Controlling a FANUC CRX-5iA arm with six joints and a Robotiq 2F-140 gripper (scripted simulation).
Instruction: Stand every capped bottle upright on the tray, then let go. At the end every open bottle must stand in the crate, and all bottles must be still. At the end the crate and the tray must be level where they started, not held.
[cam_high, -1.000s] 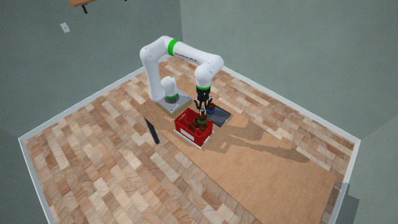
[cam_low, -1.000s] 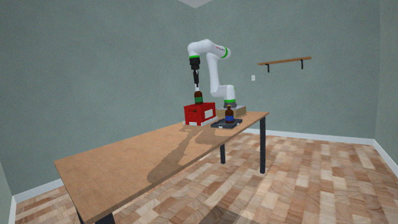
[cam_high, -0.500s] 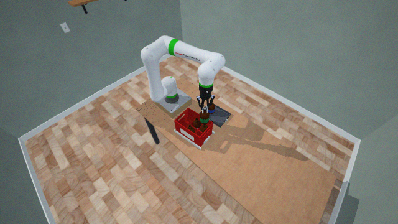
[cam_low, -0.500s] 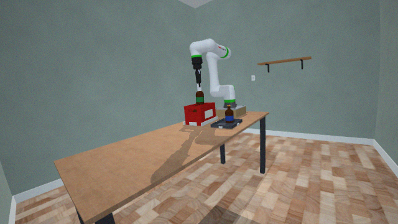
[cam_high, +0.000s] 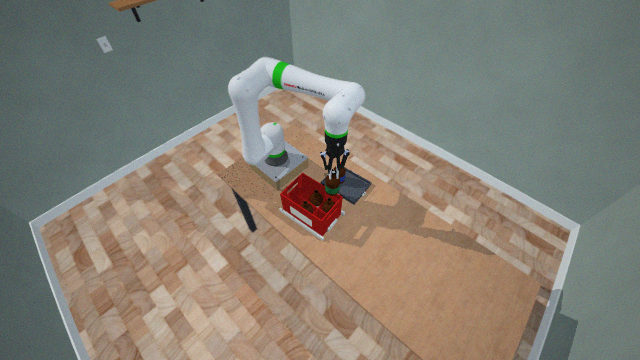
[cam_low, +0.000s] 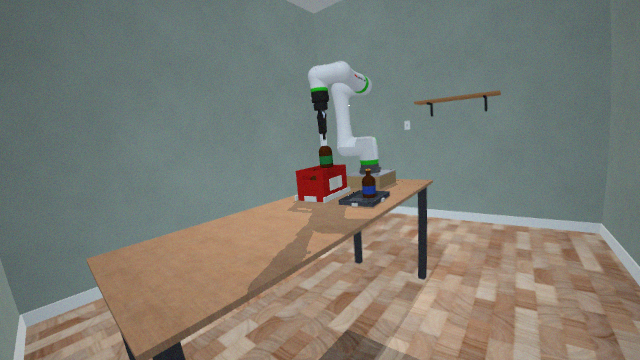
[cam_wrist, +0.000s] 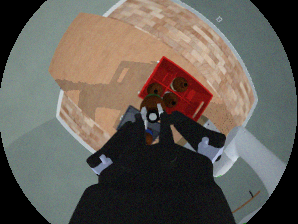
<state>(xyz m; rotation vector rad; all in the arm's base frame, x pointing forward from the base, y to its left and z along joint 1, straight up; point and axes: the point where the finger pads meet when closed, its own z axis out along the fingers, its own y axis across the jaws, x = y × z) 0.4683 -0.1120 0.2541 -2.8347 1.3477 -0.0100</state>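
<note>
Now: the capped brown bottle 70 mm behind my hand, 220 mm to the left of it and 250 mm below it. Also, from my hand: crate 90 mm behind, 70 mm to the right, 260 mm below; dark tray 20 mm behind, 210 mm to the left, 330 mm below.
</note>
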